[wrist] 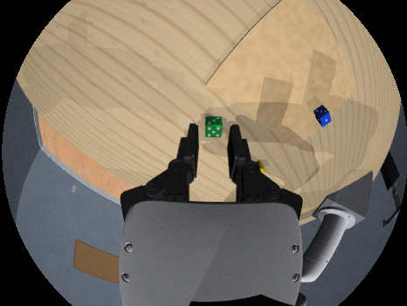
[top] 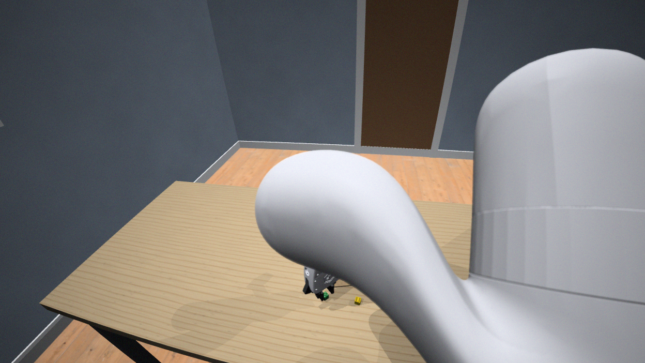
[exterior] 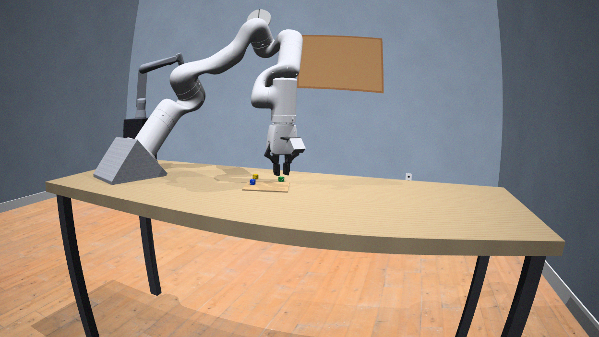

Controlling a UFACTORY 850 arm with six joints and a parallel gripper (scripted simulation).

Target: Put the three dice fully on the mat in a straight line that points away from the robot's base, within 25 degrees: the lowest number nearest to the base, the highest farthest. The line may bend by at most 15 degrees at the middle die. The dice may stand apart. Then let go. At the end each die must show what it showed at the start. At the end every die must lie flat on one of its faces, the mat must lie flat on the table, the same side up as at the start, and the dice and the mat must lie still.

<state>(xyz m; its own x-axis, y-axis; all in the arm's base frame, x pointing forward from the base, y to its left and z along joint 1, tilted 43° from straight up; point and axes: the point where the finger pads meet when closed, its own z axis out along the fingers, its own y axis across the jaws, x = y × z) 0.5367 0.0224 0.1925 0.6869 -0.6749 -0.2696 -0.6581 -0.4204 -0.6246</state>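
Right now the green die is 30 mm below my hand. From my hand the other things lie so: yellow die 100 mm behind, 30 mm below; blue die 110 mm to the right, 60 mm behind, 30 mm below; tan mat 110 mm to the right, 40 mm below, 10 mm behind.
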